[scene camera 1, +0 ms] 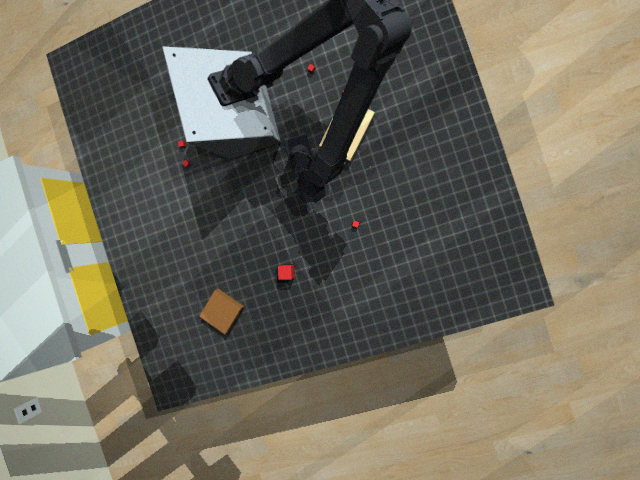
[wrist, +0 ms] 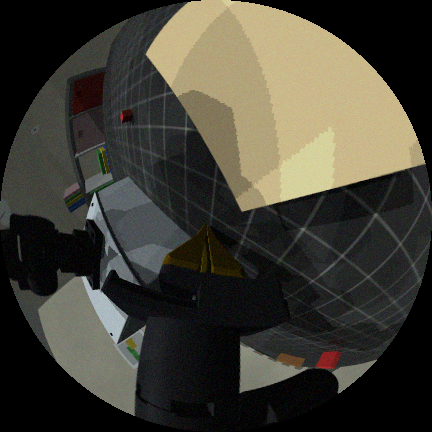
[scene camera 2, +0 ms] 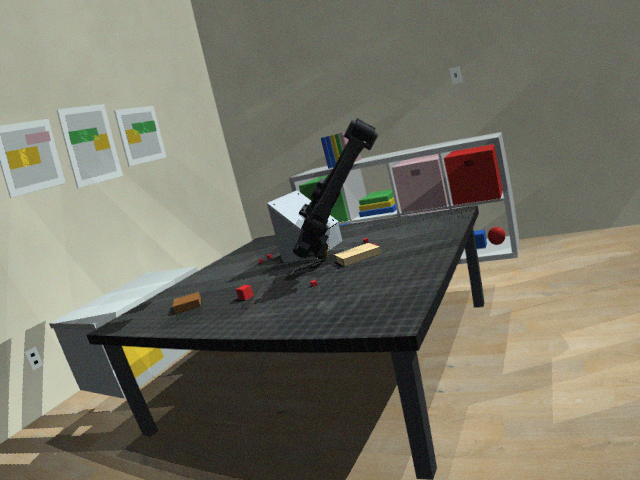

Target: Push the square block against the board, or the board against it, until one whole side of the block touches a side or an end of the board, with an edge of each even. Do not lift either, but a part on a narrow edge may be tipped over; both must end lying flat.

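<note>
The square block is orange-brown and lies flat, towards the lower left in scene camera 1. The board is pale wood and lies flat, well apart from the block; the arm hides its middle in scene camera 1. My gripper is shut and empty. It is low on the side of the board that faces the white box, close to one corner of the board in the wrist view. I cannot tell whether it touches. In scene camera 1 the arm hides the fingertips.
A red cube stands between the block and the arm. Small red cubes lie about, one between the board and the table's front edge, another beyond the board. The white box carries the arm's base.
</note>
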